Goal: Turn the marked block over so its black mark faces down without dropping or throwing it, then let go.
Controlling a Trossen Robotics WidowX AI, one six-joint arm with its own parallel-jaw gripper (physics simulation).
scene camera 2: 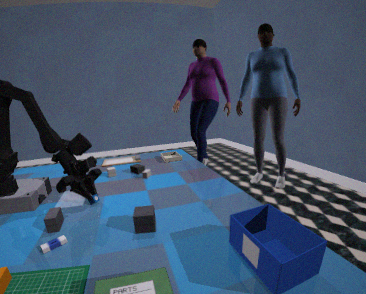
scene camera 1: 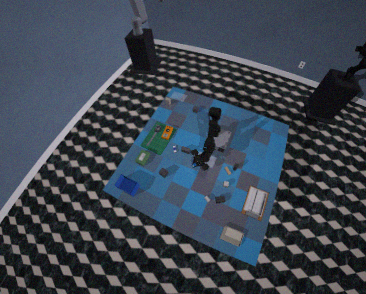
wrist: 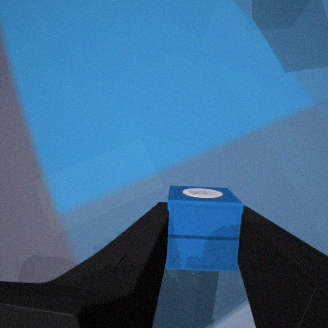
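Pixels of known places: gripper, fingertip midpoint: [scene camera 2: 94, 198] [scene camera 1: 193, 165] [wrist: 201, 214]; arm's base, origin of the base link: [scene camera 2: 7, 192] [scene camera 1: 214, 133].
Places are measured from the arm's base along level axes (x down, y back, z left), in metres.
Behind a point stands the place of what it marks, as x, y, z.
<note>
The gripper [scene camera 1: 195, 164] {0.041, -0.318, -0.117} [scene camera 2: 93, 198] {0.041, -0.318, -0.117} [wrist: 204, 220] {0.041, -0.318, -0.117} is shut on a blue block [scene camera 1: 194, 165] {0.031, -0.320, -0.110} [scene camera 2: 96, 198] {0.040, -0.325, -0.124} [wrist: 203, 237] {0.033, -0.311, -0.110}. In the wrist view the fingers press its left and right sides. Its top face in that view bears a white disc with a faint grey pattern, and a thin dark line crosses the face toward the camera. I cannot tell a black mark on the faces that show; the far faces and the sides under the fingers are hidden. In the second scene view the fingers slant down and hold the block low over the mat; whether it touches is unclear.
A dark block [scene camera 2: 144, 220] {0.023, -0.429, -0.363} [scene camera 1: 163, 172] {0.010, -0.444, -0.335} and another dark block [scene camera 2: 54, 220] {0.025, -0.202, -0.249} stand nearby, with a white and blue cylinder [scene camera 2: 53, 244] {0.050, -0.201, -0.325} [scene camera 1: 175, 148] {0.050, -0.194, -0.308}. A blue bin [scene camera 2: 299, 267] {0.014, -0.592, -0.668} [scene camera 1: 127, 186] {0.059, -0.619, -0.602}, a green parts box [scene camera 1: 142, 158] {0.023, -0.363, -0.551} and a green gridded mat [scene camera 2: 55, 281] {0.058, -0.215, -0.441} lie farther off.
</note>
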